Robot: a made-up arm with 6 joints.
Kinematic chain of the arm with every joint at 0, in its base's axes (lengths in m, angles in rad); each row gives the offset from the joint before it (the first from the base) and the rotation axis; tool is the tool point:
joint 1: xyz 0 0 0.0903 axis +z
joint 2: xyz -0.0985 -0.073 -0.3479 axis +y
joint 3: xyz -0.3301 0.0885 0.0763 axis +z
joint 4: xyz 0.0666 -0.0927 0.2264 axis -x
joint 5: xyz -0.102 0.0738 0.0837 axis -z
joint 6: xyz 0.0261 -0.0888 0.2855 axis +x
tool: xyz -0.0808 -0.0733 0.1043
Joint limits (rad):
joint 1: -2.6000..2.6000
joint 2: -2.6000..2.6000
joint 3: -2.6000..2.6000
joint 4: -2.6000..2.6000
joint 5: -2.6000..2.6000
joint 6: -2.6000..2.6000
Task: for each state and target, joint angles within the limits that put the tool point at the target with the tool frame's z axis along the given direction. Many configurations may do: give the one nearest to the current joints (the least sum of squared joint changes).
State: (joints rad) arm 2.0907 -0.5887 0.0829 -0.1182 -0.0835 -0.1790
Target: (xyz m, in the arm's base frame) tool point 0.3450 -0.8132 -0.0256 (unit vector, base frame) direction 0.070 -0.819 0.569
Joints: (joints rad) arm 1.5927 -0.9682 0.5489 -0.4599 -0.0595 -0.4141
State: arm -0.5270 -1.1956 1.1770 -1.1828 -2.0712 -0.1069
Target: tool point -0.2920 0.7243 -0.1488 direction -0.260 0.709 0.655
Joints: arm -1.0504 -1.4538 1.4654 -0.5479 -1.3476 0.1915
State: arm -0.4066 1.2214 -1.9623 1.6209 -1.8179 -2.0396
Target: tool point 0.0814 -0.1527 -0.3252 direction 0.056 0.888 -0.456
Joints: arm -0.3296 1.8996 -2.1264 1.6789 -1.4941 -1.5844
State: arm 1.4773 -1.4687 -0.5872 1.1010 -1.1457 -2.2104
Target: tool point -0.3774 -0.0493 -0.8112 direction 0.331 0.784 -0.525
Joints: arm 1.1514 -2.2777 -0.1709 1.1773 -1.3341 -1.8249
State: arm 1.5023 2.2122 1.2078 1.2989 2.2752 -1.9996
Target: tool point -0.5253 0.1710 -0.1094 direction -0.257 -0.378 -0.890
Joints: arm 2.3288 2.5321 0.8080 1.5509 2.3176 -1.6753
